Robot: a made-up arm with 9 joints. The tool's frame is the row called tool.
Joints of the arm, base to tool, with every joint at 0 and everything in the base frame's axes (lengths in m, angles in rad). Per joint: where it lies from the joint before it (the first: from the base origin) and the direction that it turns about. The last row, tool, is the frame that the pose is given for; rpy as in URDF.
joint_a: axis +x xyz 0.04 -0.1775 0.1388
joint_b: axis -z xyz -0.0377 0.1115 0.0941
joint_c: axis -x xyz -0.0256 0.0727 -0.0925
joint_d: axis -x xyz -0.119 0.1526 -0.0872
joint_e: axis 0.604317 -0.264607 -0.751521 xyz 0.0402 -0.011 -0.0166
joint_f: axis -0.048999 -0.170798 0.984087 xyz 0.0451 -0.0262 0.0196
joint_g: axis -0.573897 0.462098 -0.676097 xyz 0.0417 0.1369 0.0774
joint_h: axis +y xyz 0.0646 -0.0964 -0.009
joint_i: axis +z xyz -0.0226 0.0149 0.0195
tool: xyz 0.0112 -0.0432 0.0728 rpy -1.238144 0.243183 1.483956
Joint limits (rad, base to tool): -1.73..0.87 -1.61..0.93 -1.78..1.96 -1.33..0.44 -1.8..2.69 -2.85..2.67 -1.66..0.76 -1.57..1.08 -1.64..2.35
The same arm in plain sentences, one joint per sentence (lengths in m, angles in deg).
The arm has nine revolute joints in a row. What follows holds with every joint at zero, and every direction is one of the base frame's. Joint 1 is mounted 0.04 m along +x and 0.1775 m along -y and 0.1388 m along +z from the base frame's origin and turns about +x, from -99.12 to 49.85 deg. Joint 2 is mounted 0.0377 m along -x and 0.1115 m along +y and 0.0941 m along +z from joint 1 and turns about -z, from -92.25 to 53.29 deg. Joint 3 is mounted 0.0256 m along -x and 0.0727 m along +y and 0.0925 m along -z from joint 2 and turns about -x, from -101.99 to 112.3 deg. Joint 4 is mounted 0.119 m along -x and 0.1526 m along +y and 0.0872 m along -z from joint 3 and turns about -x, from -76.2 to 25.21 deg. Joint 5 is mounted 0.0402 m along +x and 0.011 m along -y and 0.0166 m along -z from joint 4 and turns about the direction (0.604317, -0.264607, -0.751521), from -103.13 to 154.13 deg. Joint 6 is mounted 0.0451 m along +x and 0.0262 m along -y and 0.0196 m along +z from joint 5 and turns about the direction (-0.048999, -0.170798, 0.984087), from -163.29 to 152.98 deg. Joint 7 is mounted 0.0417 m along +x and 0.1369 m along +y and 0.0774 m along +z from joint 6 and turns about the direction (-0.573897, 0.462098, -0.676097), from -95.11 to 43.54 deg. Joint 8 is mounted 0.0646 m along +x and 0.0964 m along -y and 0.009 m along -z from joint 7 and turns about +y, from -89.95 to 61.88 deg. Joint 9 is mounted 0.0226 m along -x and 0.0149 m along +y and 0.0195 m along +z from joint 8 and turns about +z, from -93.97 to 134.65 deg. The tool frame, which is the frame that the pose is given for, is mounted 0.0112 m along +x and 0.0432 m along -y and 0.0728 m along +z from joint 9; its axes are the base frame's turned by roll -70.94, pitch 13.93 and yaw 85.02 deg (as in URDF: about the fixed x, then y, then z).
